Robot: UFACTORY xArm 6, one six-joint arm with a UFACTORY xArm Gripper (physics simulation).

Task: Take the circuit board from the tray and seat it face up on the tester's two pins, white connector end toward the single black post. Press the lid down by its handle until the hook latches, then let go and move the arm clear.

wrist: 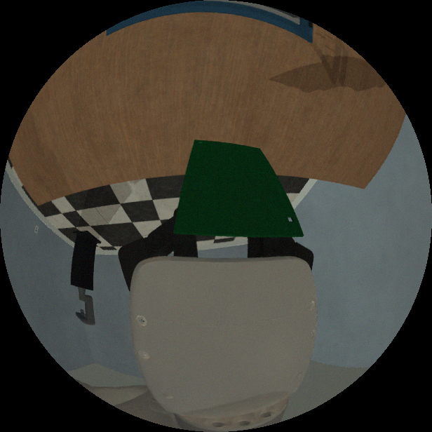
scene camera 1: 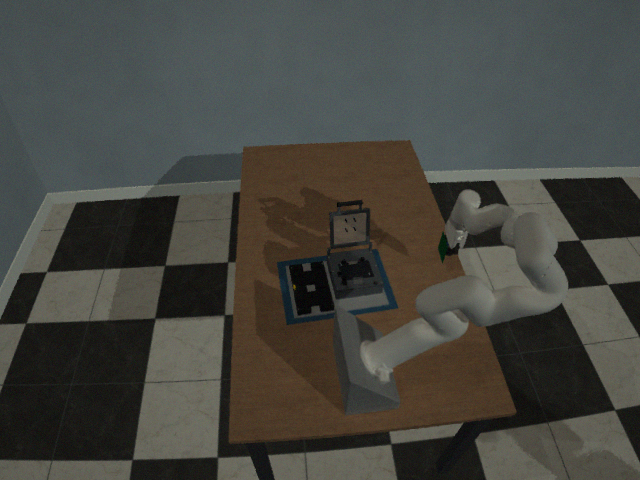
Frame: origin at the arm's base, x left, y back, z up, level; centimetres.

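Seen in the pictures: gripper, between the fingertips: (scene camera 1: 447, 250); arm's base, origin of its link: (scene camera 1: 372, 360).
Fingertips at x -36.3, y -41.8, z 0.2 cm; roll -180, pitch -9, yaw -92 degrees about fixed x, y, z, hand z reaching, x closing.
Note:
Pixels of each thing's top centre, then the offset from my fingertips to it. "pt": a spot on its surface instead. Level surfaces: height alone.
- green circuit board, centre of its top: (scene camera 1: 447, 236) dx +1.3, dy -0.6, dz +6.9 cm
- tester, a spot on its surface: (scene camera 1: 356, 286) pt dx +35.3, dy +7.8, dz -6.9 cm
- handle, centre of its top: (scene camera 1: 349, 201) dx +35.5, dy -13.9, dz +14.7 cm
- black tray, a spot on its surface: (scene camera 1: 320, 301) pt dx +48.6, dy +10.0, dz -11.1 cm
- blue-edged mat, height of its surface: dz -12.7 cm
- wooden table, height of its surface: dz -12.9 cm
The green circuit board (scene camera 1: 442, 247) (wrist: 234, 192) is held in my gripper (scene camera 1: 450, 250) (wrist: 222, 245) beside the table's right edge in the scene view. It stands nearly upright there; a plain green face shows in the wrist view, with a small hole near one corner. The fingertips are hidden behind the board. The tester (scene camera 1: 356, 286) stands on the blue-edged mat, left of my gripper. Its lid (scene camera 1: 333, 229) is raised open, with the handle (scene camera 1: 349, 203) at its top. The black tray (scene camera 1: 320, 301) lies left of the tester. The pins and the single post are too small to tell.
The blue-edged mat (scene camera 1: 282, 289) lies under the tray and tester. The grey arm base (scene camera 1: 361, 387) stands on the wooden table (scene camera 1: 289, 382) in front of them. The raised lid stands up behind the tester. A checkered floor (scene camera 1: 196, 289) surrounds the table.

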